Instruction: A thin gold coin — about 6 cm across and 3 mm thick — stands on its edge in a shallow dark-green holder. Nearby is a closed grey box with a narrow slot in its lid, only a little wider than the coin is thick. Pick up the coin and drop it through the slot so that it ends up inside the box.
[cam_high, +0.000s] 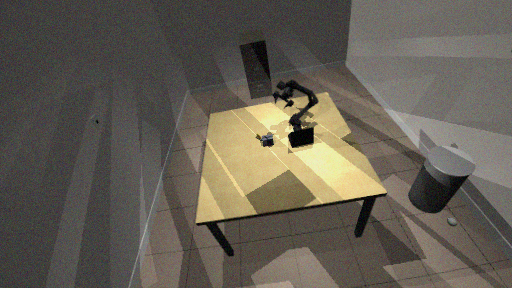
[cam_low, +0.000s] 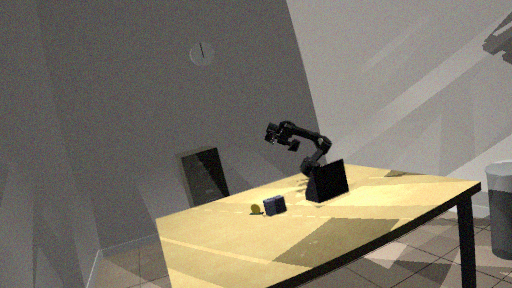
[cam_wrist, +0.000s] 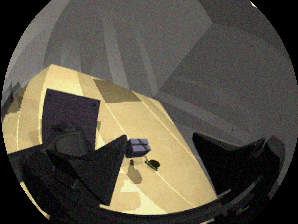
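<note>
My gripper tip is 220 mm short of the gold coin, 10 mm to the right of it and 260 mm above it.
</note>
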